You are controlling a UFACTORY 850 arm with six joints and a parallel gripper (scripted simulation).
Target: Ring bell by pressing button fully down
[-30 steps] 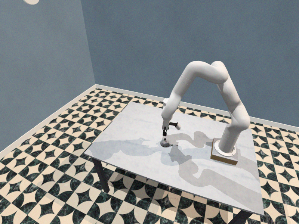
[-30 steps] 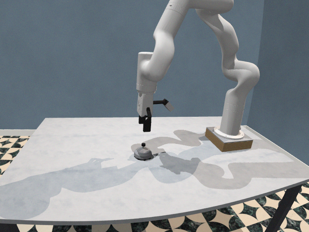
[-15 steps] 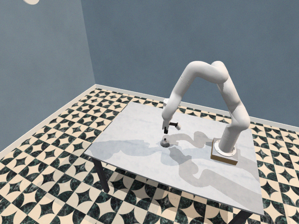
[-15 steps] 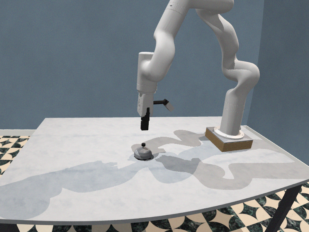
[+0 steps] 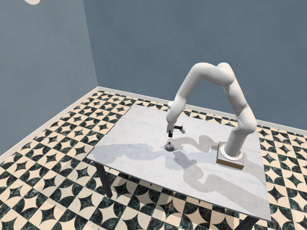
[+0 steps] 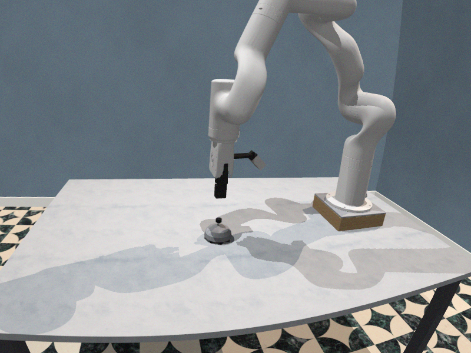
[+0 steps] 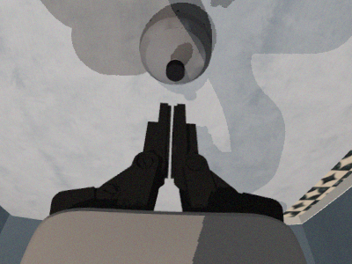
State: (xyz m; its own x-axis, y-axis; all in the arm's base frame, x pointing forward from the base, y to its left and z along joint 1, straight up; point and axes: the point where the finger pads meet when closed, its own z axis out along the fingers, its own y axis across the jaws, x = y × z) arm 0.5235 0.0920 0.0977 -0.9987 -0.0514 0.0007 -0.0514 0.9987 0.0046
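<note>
The black button is 10 cm below my hand. From my hand the other things lie so: bell: 12 cm below.
</note>
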